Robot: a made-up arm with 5 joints. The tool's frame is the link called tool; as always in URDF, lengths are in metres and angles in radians. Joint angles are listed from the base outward. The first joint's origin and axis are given. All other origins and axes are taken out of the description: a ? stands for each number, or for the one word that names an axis. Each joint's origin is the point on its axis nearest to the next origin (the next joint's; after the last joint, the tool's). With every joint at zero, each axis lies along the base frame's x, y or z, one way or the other. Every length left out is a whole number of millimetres.
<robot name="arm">
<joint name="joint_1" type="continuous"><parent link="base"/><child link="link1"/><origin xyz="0.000 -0.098 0.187"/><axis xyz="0 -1 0"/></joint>
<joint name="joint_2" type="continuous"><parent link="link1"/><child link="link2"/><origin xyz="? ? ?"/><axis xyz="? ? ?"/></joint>
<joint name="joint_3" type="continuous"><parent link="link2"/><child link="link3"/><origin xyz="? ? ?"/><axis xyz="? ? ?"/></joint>
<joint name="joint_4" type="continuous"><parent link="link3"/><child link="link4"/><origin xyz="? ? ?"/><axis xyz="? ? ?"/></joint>
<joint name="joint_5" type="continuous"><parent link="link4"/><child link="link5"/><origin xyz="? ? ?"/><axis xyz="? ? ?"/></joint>
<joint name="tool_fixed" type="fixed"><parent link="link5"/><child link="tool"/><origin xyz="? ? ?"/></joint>
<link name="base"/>
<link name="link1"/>
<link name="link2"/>
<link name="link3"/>
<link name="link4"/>
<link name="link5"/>
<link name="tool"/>
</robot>
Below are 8 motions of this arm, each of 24 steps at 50 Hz.
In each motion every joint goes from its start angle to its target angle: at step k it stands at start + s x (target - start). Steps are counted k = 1, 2, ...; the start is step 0. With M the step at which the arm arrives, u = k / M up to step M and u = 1 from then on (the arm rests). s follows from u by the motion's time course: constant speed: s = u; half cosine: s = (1 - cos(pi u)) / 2; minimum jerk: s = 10 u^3 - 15 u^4 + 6 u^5.
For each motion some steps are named. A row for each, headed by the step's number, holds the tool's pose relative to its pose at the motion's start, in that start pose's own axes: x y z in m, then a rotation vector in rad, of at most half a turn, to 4 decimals.
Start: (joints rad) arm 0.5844 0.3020 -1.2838 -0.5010 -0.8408
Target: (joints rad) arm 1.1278 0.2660 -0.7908 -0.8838 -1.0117
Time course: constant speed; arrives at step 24
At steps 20, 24:
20: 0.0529 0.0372 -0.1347 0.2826 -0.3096 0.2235
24: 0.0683 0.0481 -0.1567 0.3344 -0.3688 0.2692

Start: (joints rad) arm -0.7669 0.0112 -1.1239 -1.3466 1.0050
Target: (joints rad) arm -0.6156 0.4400 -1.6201 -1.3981 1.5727
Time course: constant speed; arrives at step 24
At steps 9, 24:
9: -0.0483 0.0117 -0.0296 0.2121 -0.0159 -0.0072
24: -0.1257 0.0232 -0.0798 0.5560 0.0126 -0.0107

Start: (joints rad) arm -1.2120 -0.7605 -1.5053 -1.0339 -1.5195
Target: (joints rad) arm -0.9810 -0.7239 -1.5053 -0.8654 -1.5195
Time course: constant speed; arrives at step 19
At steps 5, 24:
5: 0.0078 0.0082 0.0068 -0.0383 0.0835 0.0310
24: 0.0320 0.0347 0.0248 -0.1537 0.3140 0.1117

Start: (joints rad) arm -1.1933 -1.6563 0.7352 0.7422 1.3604
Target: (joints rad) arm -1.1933 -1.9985 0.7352 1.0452 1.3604
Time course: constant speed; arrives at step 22
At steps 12, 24:
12: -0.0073 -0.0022 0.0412 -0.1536 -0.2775 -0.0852
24: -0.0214 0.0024 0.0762 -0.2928 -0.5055 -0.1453

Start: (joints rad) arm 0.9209 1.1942 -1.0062 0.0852 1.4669
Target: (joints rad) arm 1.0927 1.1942 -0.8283 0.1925 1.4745
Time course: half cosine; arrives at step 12
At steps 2, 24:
2: 0.0035 0.0006 0.0002 -0.0069 0.0025 0.0059
24: 0.0524 0.0126 -0.0017 -0.0972 0.0297 0.1044

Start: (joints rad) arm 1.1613 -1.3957 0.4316 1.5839 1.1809
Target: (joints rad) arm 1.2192 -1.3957 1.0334 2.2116 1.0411
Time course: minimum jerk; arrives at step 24
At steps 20, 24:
20: 0.1197 0.2301 0.1152 -0.1196 -0.5606 0.6938
24: 0.1197 0.2400 0.1199 -0.1184 -0.5827 0.7178

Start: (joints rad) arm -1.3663 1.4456 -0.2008 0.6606 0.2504
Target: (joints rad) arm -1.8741 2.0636 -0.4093 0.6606 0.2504
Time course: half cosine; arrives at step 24
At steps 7, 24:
7: -0.0433 -0.0167 -0.0286 0.0811 0.0709 -0.1184
24: -0.2810 0.0082 -0.0951 0.3680 0.2791 -0.7062

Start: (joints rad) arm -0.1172 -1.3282 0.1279 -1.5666 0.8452
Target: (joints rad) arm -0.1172 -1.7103 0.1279 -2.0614 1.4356
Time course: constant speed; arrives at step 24
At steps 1, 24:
1: -0.0065 0.0001 -0.0031 0.0047 0.0023 -0.0246
24: -0.1362 0.0469 -0.0516 0.0923 0.0867 -0.5780

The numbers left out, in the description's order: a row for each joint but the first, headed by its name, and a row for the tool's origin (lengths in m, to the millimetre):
joint_2: xyz -0.122 0.000 -0.033, axis 1 0 0
joint_3: xyz 0.000 0.086 -0.085, axis 0 1 0
joint_4: xyz 0.204 0.000 0.205, axis -1 0 0
joint_5: xyz 0.000 -0.056 -0.083, axis 0 0 -1
tool: xyz -0.015 -0.303 0.000

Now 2 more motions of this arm.
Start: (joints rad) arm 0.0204 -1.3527 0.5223 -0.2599 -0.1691
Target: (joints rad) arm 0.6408 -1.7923 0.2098 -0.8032 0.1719
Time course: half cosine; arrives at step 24
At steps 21, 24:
21: -0.1467 0.0809 -0.0881 0.3351 -0.6217 -0.7885
24: -0.1473 0.0862 -0.0920 0.3476 -0.6440 -0.8145

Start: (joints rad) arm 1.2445 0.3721 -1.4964 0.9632 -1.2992
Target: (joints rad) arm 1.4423 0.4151 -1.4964 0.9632 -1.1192
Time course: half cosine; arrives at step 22
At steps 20, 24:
20: -0.1373 0.0736 -0.0140 -0.0407 -0.0981 -0.3439
24: -0.1400 0.0756 -0.0146 -0.0413 -0.1003 -0.3510

